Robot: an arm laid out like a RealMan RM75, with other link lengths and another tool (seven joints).
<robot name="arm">
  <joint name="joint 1" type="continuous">
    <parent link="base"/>
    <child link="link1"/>
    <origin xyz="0 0 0.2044" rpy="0 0 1.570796"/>
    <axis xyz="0 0 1"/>
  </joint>
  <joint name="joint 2" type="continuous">
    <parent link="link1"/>
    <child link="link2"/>
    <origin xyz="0 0 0" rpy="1.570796 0 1.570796"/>
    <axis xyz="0 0 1"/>
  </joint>
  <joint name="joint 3" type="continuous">
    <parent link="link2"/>
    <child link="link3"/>
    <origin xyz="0 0.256 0" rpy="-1.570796 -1.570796 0"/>
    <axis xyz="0 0 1"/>
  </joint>
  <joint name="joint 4" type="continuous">
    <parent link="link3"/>
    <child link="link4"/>
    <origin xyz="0 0 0" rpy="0 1.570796 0"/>
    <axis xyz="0 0 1"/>
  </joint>
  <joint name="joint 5" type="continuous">
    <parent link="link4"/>
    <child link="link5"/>
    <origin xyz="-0.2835 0 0" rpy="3.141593 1.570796 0"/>
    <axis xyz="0 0 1"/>
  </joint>
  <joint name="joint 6" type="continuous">
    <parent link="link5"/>
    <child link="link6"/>
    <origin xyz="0 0 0" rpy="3.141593 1.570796 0"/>
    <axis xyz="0 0 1"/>
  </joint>
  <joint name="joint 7" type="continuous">
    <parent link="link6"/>
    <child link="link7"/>
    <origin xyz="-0.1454 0 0" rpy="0 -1.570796 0"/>
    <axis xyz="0 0 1"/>
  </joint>
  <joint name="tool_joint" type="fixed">
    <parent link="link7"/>
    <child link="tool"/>
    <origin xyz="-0.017 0.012 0.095" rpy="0.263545 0 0.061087"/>
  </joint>
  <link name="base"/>
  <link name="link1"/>
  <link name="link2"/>
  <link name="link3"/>
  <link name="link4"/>
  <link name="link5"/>
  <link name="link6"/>
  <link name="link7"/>
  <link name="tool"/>
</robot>
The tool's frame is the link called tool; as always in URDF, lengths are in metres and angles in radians. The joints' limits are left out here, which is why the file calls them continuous.
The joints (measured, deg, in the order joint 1, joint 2, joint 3, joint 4, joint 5, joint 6, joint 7), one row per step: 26.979, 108.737, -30.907, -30.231, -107.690, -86.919, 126.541; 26.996, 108.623, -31.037, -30.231, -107.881, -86.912, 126.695; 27.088, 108.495, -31.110, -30.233, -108.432, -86.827, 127.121; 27.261, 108.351, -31.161, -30.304, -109.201, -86.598, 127.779; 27.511, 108.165, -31.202, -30.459, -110.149, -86.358, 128.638; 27.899, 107.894, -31.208, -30.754, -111.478, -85.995, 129.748; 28.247, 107.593, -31.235, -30.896, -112.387, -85.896, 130.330; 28.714, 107.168, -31.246, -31.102, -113.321, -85.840, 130.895; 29.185, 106.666, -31.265, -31.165, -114.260, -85.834, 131.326; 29.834, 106.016, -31.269, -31.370, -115.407, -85.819, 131.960; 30.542, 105.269, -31.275, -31.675, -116.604, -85.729, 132.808; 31.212, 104.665, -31.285, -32.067, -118.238, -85.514, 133.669; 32.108, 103.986, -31.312, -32.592, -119.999, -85.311, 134.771; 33.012, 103.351, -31.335, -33.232, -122.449, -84.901, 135.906; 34.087, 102.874, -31.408, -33.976, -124.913, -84.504, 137.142; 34.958, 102.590, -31.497, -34.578, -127.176, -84.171, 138.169; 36.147, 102.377, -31.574, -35.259, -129.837, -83.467, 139.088; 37.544, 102.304, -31.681, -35.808, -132.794, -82.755, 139.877
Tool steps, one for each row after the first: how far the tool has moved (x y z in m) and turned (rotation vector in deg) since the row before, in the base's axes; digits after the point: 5 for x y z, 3 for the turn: 0.00062, -0.00025, -0.00004, -0.247, -0.195, -0.082; 0.00129, -0.00028, -0.00065, -0.503, -0.300, -0.323; 0.00168, 0.00031, -0.00054, -0.587, -0.434, -0.514; 0.00164, 0.00070, -0.00014, -0.688, -0.538, -0.586; 0.00211, 0.00158, 0.00069, -0.796, -0.876, -0.725; 0.00075, 0.00130, 0.00114, -0.559, -0.708, -0.220; 0.00007, 0.00231, 0.00268, -0.475, -0.866, -0.051; 0.00033, 0.00198, 0.00270, -0.504, -0.901, 0.004; -0.00020, 0.00332, 0.00450, -0.509, -1.162, 0.029; -0.00014, 0.00417, 0.00605, -0.406, -1.277, -0.106; 0.00123, 0.00333, 0.00459, -0.594, -1.591, -0.294; -0.00024, 0.00492, 0.00596, -0.566, -1.723, -0.250; 0.00210, 0.00438, 0.00568, -0.716, -2.368, -0.516; 0.00011, 0.00541, 0.00506, -0.693, -2.309, -0.405; 0.00075, 0.00372, 0.00309, -0.696, -2.020, -0.450; -0.00010, 0.00623, 0.00365, -0.492, -2.570, -0.257; -0.00109, 0.00652, 0.00185, -0.699, -2.724, -0.089
